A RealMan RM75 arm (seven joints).
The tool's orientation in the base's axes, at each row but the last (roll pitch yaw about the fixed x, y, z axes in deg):
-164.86, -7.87, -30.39
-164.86, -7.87, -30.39
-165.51, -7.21, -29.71
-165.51, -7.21, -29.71
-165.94, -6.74, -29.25
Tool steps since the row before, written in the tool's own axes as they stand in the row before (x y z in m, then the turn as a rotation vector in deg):
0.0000, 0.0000, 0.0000, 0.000, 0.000, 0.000
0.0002, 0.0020, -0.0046, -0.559, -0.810, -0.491
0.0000, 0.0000, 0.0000, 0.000, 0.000, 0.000
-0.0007, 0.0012, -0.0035, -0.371, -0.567, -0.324
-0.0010, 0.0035, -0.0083, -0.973, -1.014, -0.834
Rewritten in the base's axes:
0.0000, 0.0000, 0.0000, 0.000, 0.000, 0.000
-0.0019, -0.0025, 0.0039, -0.228, 0.891, 0.603
0.0000, 0.0000, 0.0000, 0.000, 0.000, 0.000
-0.0019, -0.0012, 0.0030, -0.137, 0.617, 0.405
-0.0042, -0.0038, 0.0070, -0.570, 1.214, 0.934

